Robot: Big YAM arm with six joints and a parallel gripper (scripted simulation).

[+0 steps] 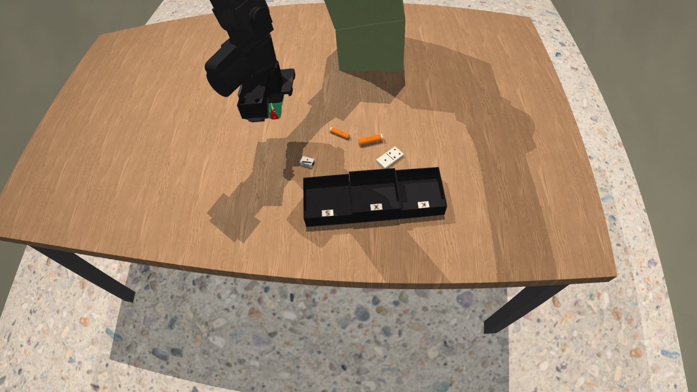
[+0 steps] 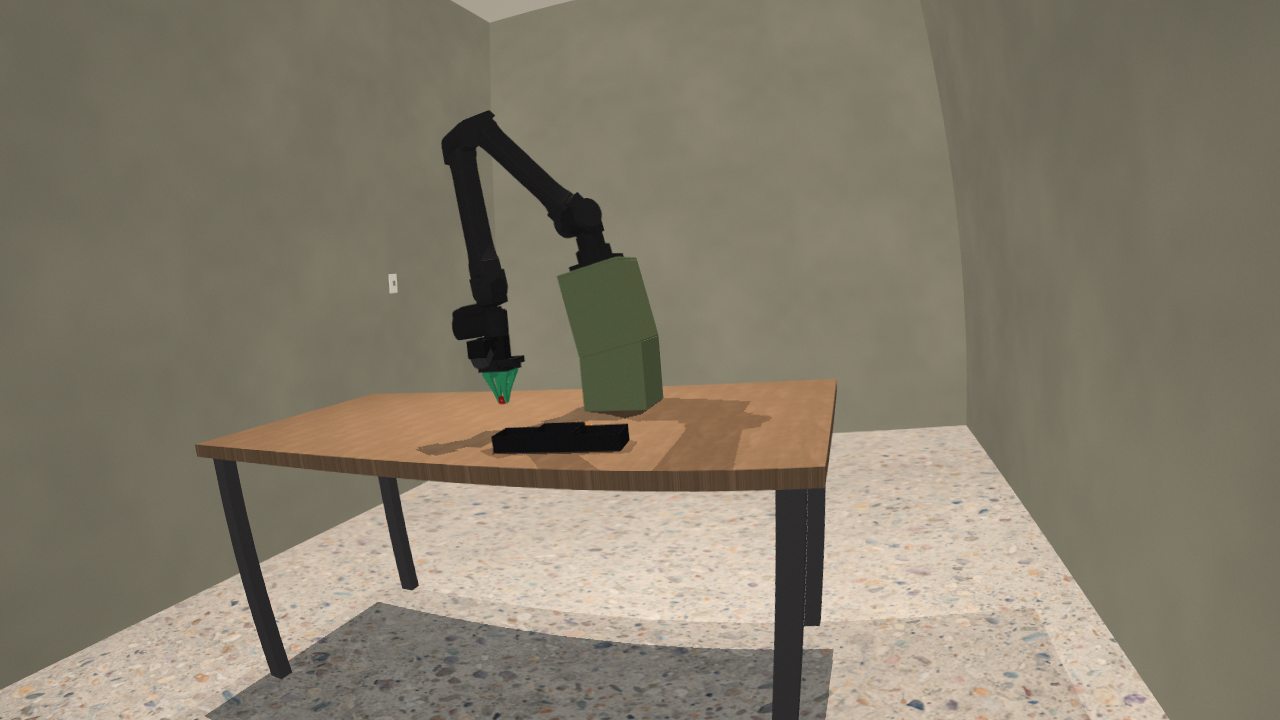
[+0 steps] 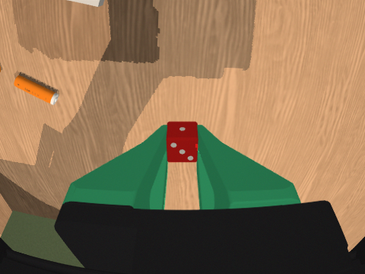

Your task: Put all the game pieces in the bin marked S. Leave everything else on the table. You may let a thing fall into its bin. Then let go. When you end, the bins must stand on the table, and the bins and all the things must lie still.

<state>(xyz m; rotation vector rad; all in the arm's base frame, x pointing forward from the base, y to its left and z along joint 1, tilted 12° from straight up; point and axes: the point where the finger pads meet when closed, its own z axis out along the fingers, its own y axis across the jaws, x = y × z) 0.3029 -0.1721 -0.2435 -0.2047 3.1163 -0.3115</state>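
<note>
The red die is right at my hand. Also, from my hand: white domino 4 cm ahead, 23 cm to the left, 6 cm below; orange cylinder 1 cm behind, 12 cm to the left, 6 cm below; grey-white sharpener 7 cm ahead, 8 cm to the left, 6 cm below.
</note>
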